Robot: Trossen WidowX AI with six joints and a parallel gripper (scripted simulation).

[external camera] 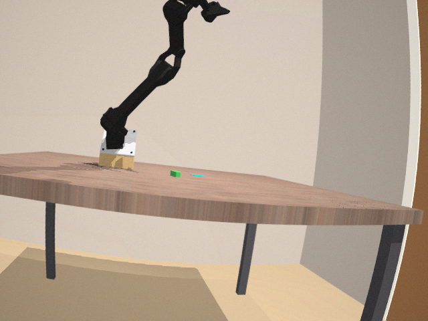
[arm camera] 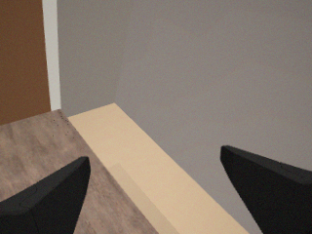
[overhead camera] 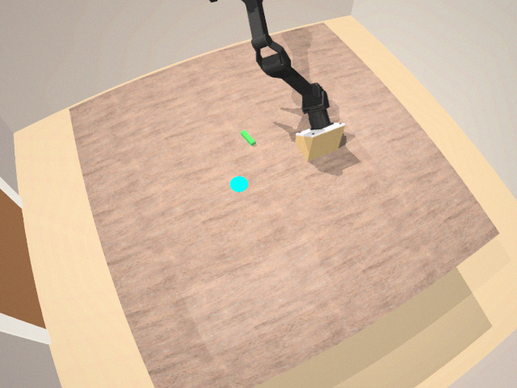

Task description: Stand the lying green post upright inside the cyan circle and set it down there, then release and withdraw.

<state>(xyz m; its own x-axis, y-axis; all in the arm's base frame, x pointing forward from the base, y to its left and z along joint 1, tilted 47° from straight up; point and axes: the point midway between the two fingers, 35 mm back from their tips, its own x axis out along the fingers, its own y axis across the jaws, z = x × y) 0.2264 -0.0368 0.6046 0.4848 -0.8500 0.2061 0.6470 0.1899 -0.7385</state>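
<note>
Right now my gripper tip is 20 mm short of the green post, 340 mm to the right of it and 480 mm above it. Also, from my gripper tip: cyan circle (150 mm ahead, 480 mm to the left, 490 mm below).
</note>
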